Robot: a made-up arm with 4 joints.
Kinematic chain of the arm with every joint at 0, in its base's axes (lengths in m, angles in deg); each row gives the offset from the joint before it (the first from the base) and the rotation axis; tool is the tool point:
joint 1: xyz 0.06 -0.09 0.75 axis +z
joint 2: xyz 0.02 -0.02 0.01 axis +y
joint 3: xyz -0.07 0.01 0 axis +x
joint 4: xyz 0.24 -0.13 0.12 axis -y
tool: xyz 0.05 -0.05 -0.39
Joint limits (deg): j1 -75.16..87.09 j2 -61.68..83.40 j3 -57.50..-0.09 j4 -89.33..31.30
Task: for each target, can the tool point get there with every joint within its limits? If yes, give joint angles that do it. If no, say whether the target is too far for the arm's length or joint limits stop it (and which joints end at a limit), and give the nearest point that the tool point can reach.
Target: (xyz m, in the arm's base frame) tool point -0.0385 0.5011 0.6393
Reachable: no: joint limits stop it (at a limit: joint 1, joint 3, joint 4) | nearest point 0.2737 0.3652 0.6649 | short by 0.341 m
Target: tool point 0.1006 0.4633 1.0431
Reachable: no: joint limits stop it (at a limit: joint 1, joint 3, joint 4) | nearest point 0.2715 0.3223 0.9731 | short by 0.232 m
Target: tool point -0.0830 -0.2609 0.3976
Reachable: yes | joints -48.05 47.98 -7.12 8.48
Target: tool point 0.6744 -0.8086 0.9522
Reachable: no: too far | nearest point 0.3862 -0.4715 0.8599 | short by 0.453 m
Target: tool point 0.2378 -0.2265 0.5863
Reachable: yes | joints 54.15 -8.98 -10.51 -41.91
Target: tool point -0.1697 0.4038 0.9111
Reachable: no: joint limits stop it (at a limit: joint 1, joint 4) | nearest point -0.0571 0.1459 0.8355 | short by 0.291 m
